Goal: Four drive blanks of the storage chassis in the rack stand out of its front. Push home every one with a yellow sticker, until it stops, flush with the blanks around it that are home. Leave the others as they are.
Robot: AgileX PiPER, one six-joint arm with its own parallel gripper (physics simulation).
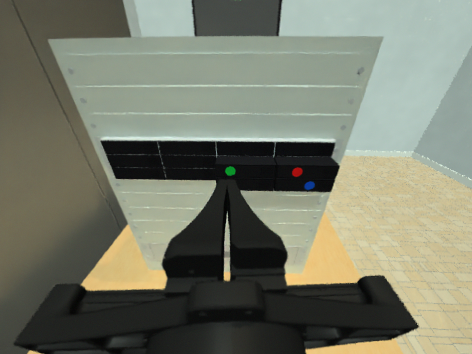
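The storage chassis (135,161) is a dark band of blanks, three rows high and four columns wide. In the third column, a blank with a green sticker (230,171) stands out in the middle row. Below it, the bottom-row blank (257,184) also stands out; my fingertips cover its left end, and no yellow sticker shows. In the right column, the blank with a red sticker (297,172) and the one below with a blue sticker (309,185) stand out. My gripper (227,189) is shut and empty, its tips over the left end of the bottom-row blank; contact cannot be told.
Pale rack panels (215,69) lie above and below the chassis. A brown surface (55,150) rises close on the left. The rack stands on a wooden surface (117,260). Tiled floor (390,210) and pale walls are at the right, and a dark panel (236,17) is behind.
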